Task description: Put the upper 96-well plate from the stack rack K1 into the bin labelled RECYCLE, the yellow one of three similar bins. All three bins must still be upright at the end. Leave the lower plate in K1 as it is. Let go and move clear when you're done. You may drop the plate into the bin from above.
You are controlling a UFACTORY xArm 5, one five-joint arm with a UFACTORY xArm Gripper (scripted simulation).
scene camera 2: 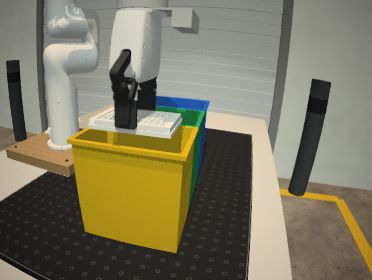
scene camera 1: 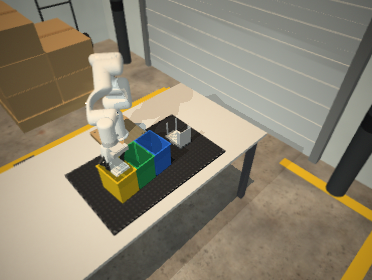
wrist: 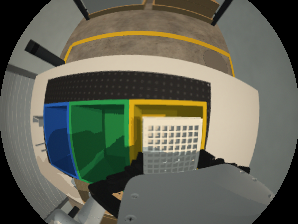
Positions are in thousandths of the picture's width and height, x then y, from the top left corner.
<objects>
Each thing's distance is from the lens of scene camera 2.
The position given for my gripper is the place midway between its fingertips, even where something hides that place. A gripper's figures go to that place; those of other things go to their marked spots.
my gripper (scene camera 2: 367, 427): 38 cm
96-well plate (scene camera 2: 402, 441): 35 cm
yellow bin (scene camera 2: 356, 673): 36 cm
blue bin (scene camera 2: 520, 373): 68 cm
The marked spots on the yellow bin and the blue bin are 38 cm apart.
</objects>
